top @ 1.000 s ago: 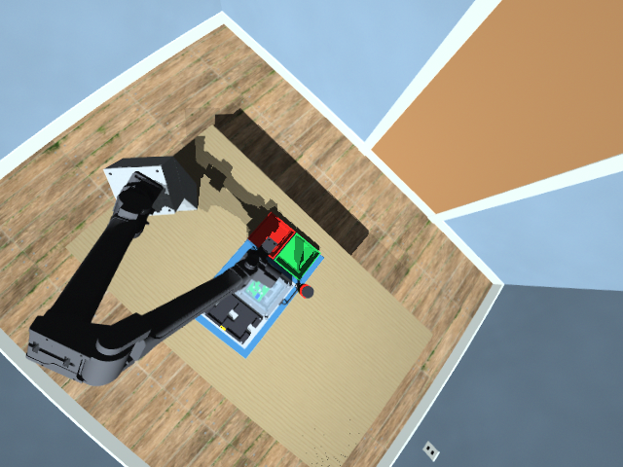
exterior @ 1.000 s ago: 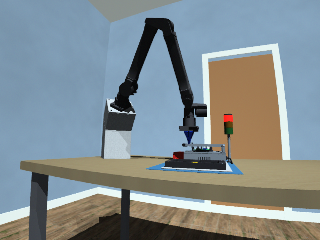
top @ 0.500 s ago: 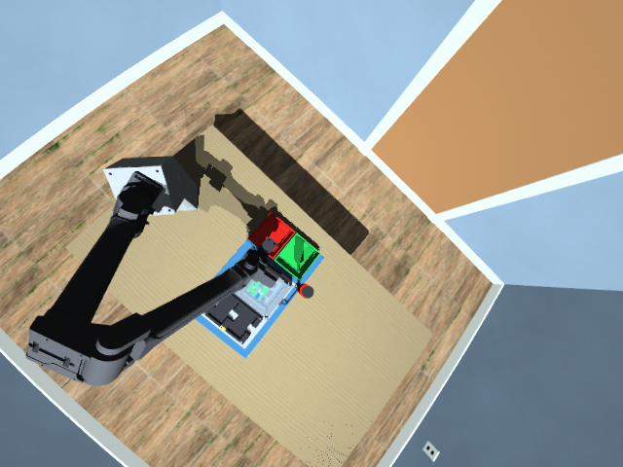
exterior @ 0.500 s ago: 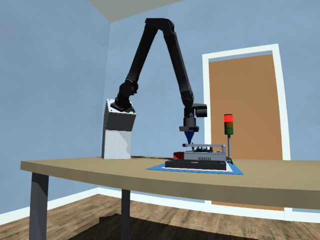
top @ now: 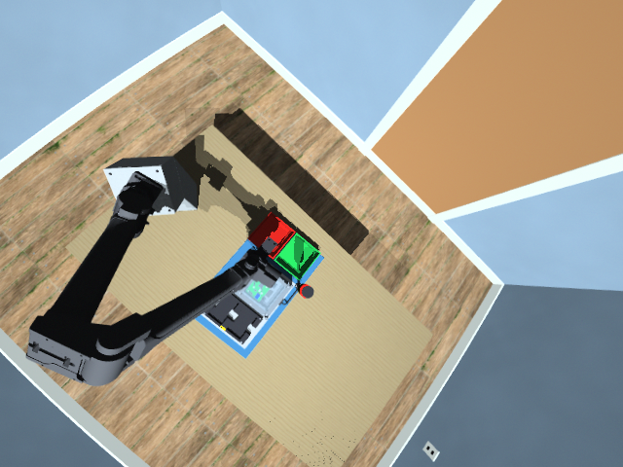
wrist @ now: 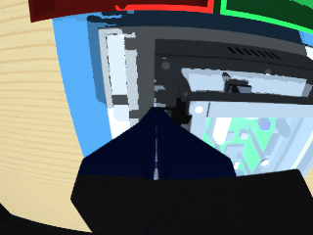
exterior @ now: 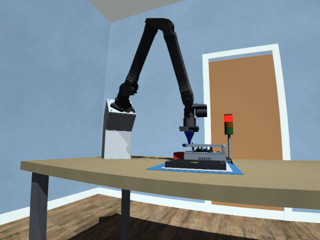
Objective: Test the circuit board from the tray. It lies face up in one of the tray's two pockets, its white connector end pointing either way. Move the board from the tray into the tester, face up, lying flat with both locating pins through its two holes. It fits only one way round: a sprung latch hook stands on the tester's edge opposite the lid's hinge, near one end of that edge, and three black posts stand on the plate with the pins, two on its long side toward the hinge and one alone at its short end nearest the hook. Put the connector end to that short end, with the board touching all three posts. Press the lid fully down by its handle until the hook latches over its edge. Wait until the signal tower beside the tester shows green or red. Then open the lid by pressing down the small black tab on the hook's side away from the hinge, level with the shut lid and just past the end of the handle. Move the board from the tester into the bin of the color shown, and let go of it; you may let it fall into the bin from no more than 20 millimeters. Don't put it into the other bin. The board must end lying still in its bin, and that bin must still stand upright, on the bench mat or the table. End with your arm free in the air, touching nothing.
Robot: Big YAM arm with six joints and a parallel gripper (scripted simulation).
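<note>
Right now the black latch hook is 1 cm below my hand and 1 cm ahead of it. From my hand the other things lie so: green circuit board: 7 cm to the right, 6 cm ahead, 3 cm below; tester plate: 7 cm to the right, 7 cm ahead, 3 cm below; tester lid: 7 cm to the right, 6 cm ahead, 1 cm below.
</note>
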